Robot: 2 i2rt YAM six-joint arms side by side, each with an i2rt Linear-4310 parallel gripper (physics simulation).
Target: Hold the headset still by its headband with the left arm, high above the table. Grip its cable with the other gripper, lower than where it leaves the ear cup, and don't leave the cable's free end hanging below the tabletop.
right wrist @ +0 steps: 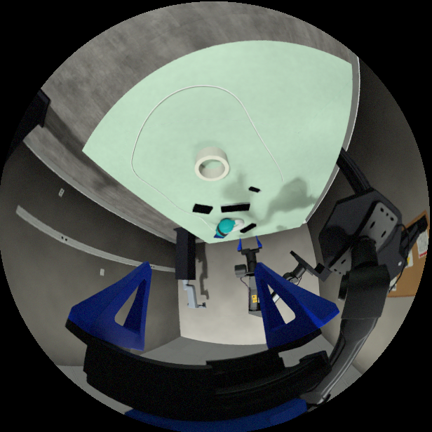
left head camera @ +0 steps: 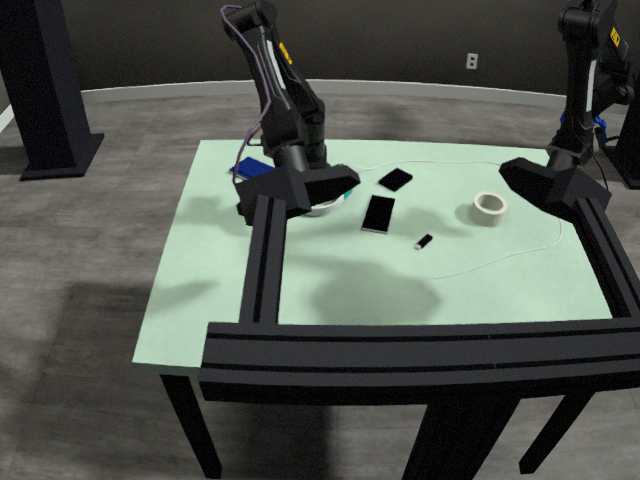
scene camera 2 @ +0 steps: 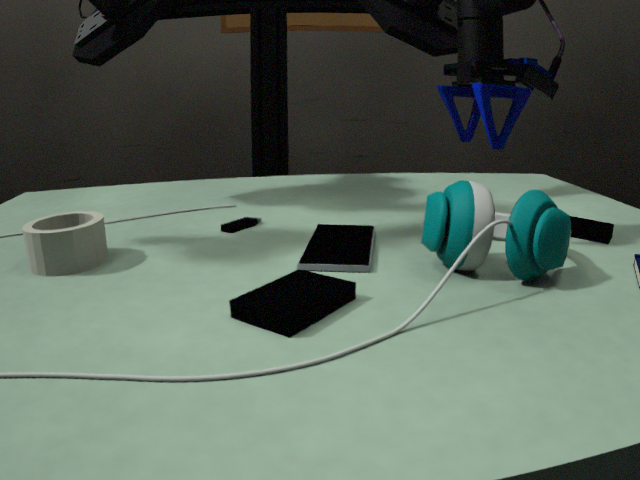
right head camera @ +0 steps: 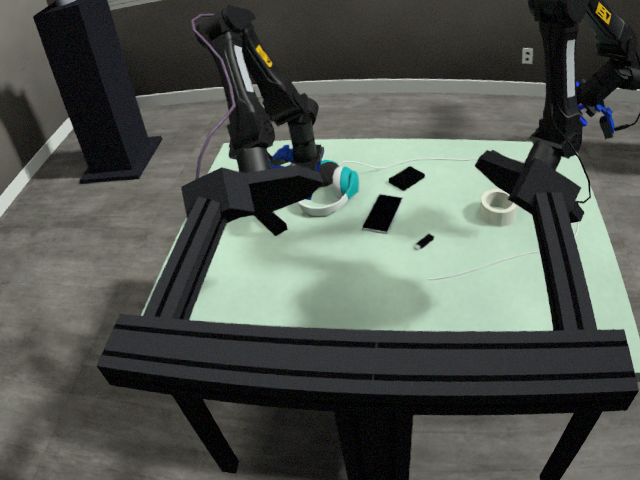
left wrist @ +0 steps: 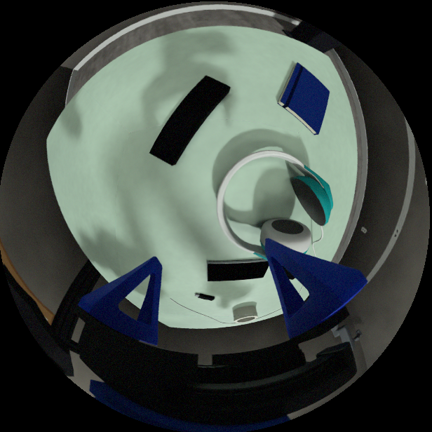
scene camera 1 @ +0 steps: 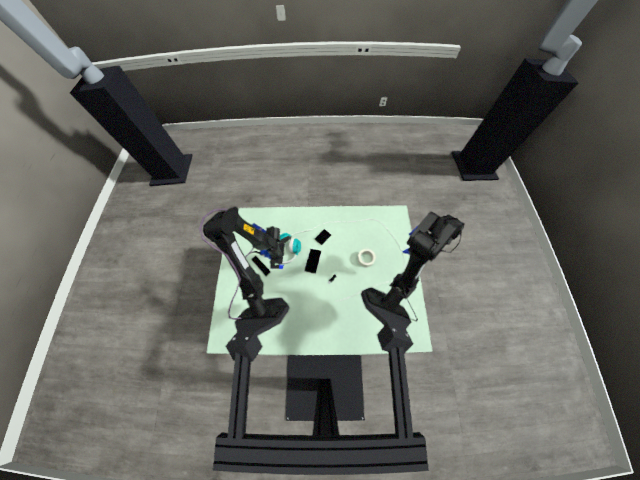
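Seen in the pictures: left gripper, fingertip midpoint: (scene camera 2: 480, 145) (scene camera 1: 280, 260); left arm's base, link origin: (scene camera 2: 419, 3) (scene camera 1: 260, 313); right arm's base, link origin: (scene camera 2: 121, 7) (scene camera 1: 387, 306).
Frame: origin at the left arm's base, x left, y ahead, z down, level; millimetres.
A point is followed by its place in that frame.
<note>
The headset, with teal ear cups (scene camera 2: 535, 235) {x 145, y 481, z 288 mm} (right head camera: 349, 181) {x 54, y 411, z 279 mm} (right wrist: 226, 226) and a white headband (left wrist: 221, 200) (right head camera: 320, 210) {x 90, y 309, z 315 mm}, lies on the table at the left of the head views. Its white cable (scene camera 2: 310, 362) {x -15, y 644, z 340 mm} (right wrist: 202, 86) leaves one ear cup, loops along the table's back and right side, and ends on the tabletop (scene camera 1: 320, 341) {x -261, y -14, z 342 mm} near the middle front. My left gripper (scene camera 2: 481, 144) {x 97, y 294, z 229 mm} (left wrist: 208, 255) is open and empty, pointing down above the table near the headset, not touching it. My right gripper (right wrist: 203, 269) is open and empty, high over the right side, away from the cable.
A tape roll (left head camera: 488, 209) {x -347, y 473, z 293 mm} (scene camera 2: 66, 248) {x -311, y 548, z 313 mm}, a phone (left head camera: 378, 214) {x -57, y 379, z 334 mm}, a black box (left head camera: 395, 179) {x -55, y 545, z 328 mm} and a small USB stick (left head camera: 423, 241) {x -201, y 322, z 334 mm} lie between the headset and the cable's far loop. A blue book (left wrist: 307, 100) and a long black block (left wrist: 190, 120) lie near the headset.
</note>
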